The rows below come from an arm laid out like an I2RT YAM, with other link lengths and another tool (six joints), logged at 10 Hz.
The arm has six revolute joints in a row. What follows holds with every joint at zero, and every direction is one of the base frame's.
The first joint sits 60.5 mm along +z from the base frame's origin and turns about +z.
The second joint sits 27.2 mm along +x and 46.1 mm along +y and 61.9 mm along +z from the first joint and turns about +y.
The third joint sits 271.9 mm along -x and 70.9 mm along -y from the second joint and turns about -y.
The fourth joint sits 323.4 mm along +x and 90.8 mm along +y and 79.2 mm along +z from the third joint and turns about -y.
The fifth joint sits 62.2 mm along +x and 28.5 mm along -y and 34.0 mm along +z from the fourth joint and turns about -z.
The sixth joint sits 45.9 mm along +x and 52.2 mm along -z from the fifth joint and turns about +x.
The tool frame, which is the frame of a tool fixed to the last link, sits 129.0 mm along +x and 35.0 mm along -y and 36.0 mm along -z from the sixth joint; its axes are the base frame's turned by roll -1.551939, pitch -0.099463 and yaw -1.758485 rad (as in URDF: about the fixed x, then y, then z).
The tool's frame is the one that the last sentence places.
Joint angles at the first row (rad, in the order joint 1, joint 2, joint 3, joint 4, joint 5, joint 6):
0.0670 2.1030 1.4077 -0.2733 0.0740 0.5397
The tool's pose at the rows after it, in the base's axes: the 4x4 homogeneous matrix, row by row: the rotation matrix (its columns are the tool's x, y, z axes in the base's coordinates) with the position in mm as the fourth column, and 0 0 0 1 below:
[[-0.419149 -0.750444 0.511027 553.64], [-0.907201 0.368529 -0.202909 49.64], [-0.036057 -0.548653 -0.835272 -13.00], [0 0 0 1]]
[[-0.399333 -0.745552 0.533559 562.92], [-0.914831 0.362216 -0.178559 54.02], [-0.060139 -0.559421 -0.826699 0.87], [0 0 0 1]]
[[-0.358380 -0.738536 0.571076 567.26], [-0.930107 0.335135 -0.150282 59.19], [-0.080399 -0.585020 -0.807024 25.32], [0 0 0 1]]
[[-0.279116 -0.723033 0.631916 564.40], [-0.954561 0.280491 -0.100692 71.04], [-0.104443 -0.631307 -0.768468 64.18], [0 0 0 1]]
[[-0.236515 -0.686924 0.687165 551.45], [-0.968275 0.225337 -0.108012 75.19], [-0.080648 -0.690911 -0.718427 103.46], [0 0 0 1]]
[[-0.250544 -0.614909 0.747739 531.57], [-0.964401 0.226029 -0.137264 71.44], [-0.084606 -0.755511 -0.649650 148.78], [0 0 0 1]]
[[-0.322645 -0.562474 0.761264 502.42], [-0.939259 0.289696 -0.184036 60.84], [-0.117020 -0.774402 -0.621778 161.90], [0 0 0 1]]
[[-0.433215 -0.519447 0.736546 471.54], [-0.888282 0.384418 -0.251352 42.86], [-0.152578 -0.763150 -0.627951 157.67], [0 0 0 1]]
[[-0.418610 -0.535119 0.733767 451.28], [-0.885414 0.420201 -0.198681 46.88], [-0.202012 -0.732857 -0.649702 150.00], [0 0 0 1]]
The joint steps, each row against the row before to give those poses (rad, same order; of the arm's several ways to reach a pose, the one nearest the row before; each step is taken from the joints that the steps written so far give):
-0.0021 0.0204 0.0559 -0.0213 -0.0055 -0.0079
-0.0001 -0.0052 0.0323 -0.0136 -0.0241 -0.0080
0.0027 -0.0438 0.0044 -0.0094 -0.0270 -0.0282
0.0126 -0.0961 -0.0315 0.0000 -0.0416 -0.0501
0.0205 -0.1213 -0.0607 0.0036 0.0232 -0.0467
0.0112 -0.1572 -0.0849 0.0177 0.0443 0.0003
-0.0024 -0.1360 -0.1206 0.0241 0.0514 0.0607
-0.0178 -0.1084 -0.1134 -0.0001 0.0612 0.0921
-0.0144 -0.0724 -0.0777 -0.0041 -0.0634 0.0298

